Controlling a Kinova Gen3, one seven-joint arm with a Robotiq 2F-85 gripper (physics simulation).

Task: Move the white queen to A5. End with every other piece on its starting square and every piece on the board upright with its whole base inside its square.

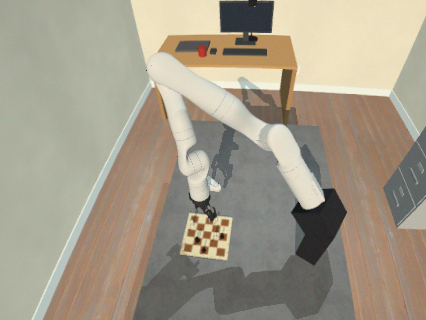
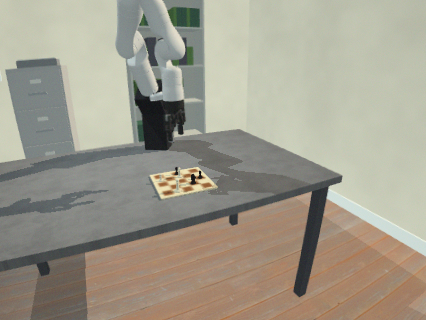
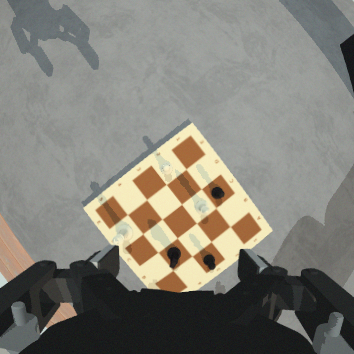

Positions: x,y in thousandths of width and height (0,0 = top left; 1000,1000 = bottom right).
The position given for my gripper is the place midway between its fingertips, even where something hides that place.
Observation:
In view: my gripper (image 3: 504,736) and a chessboard (image 1: 511,777).
The chessboard is seen too in image 2 (image 2: 391,592) and in image 3 (image 3: 453,589).

